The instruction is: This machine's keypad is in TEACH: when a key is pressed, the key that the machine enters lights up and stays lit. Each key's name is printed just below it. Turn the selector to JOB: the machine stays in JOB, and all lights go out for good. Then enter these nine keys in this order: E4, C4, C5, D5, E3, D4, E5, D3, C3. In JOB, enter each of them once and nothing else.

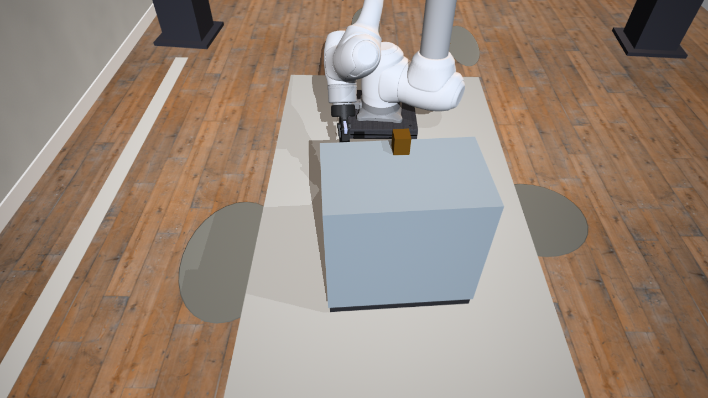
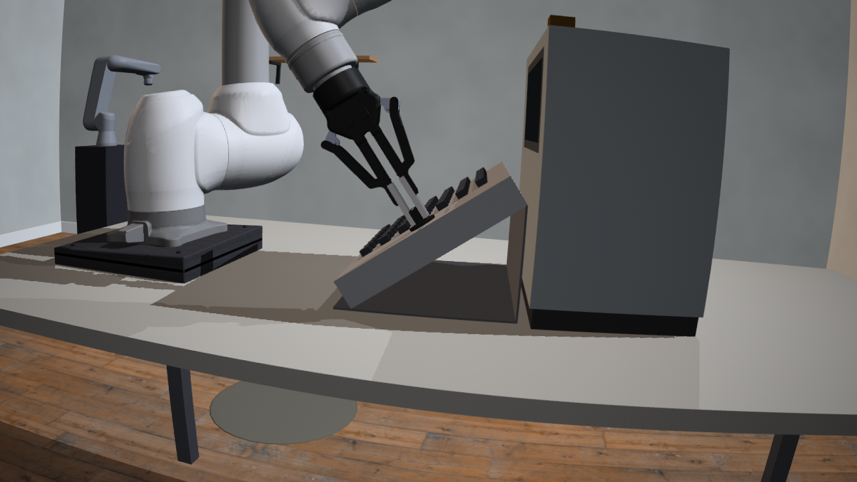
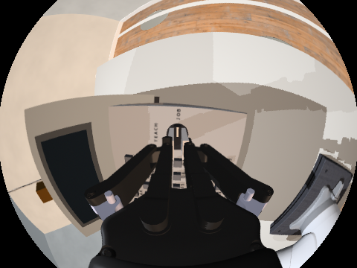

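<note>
My hand is 2 cm short of the black selector knob and 2 cm above it. The rest, counted from my hand: key (5 cm behind, 19 cm to the left, 5 cm below); sloped keypad panel (2 cm ahead, 12 cm to the left, 7 cm below).
</note>
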